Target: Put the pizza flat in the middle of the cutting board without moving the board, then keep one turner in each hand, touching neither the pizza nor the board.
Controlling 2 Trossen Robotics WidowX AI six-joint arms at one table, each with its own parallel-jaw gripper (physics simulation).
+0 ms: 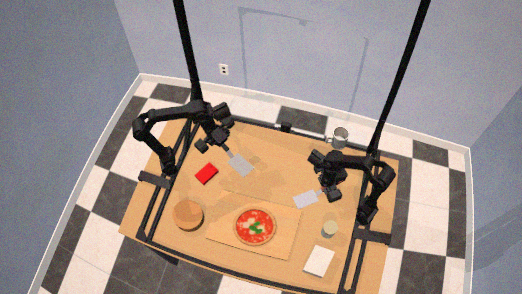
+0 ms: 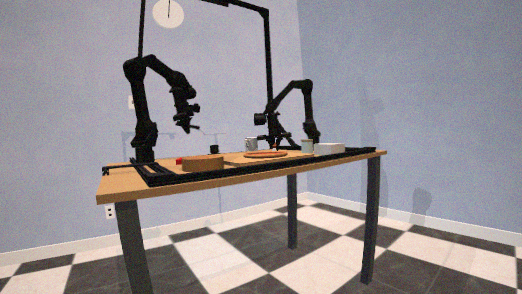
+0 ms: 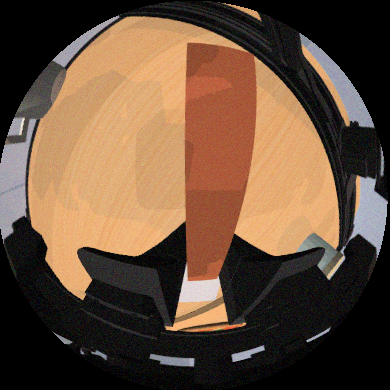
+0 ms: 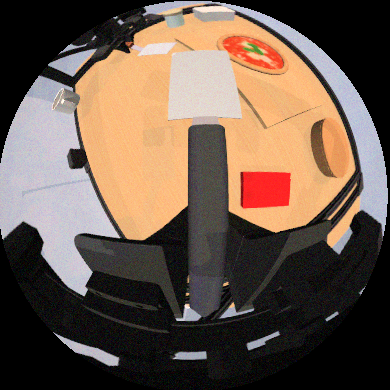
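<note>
The pizza lies flat, topping up, around the middle of the cutting board. My left gripper is low over the table behind the board's right part, shut on the brown handle of a turner. Whether this turner touches the table is unclear. My right gripper is shut on the dark handle of the other turner and holds it above the table at the back left. Both turners are apart from pizza and board.
A red block lies left of the board's back corner. A round wooden piece stands left of the board. A lidded jar and a white box stand at the right. A mug is at the back edge.
</note>
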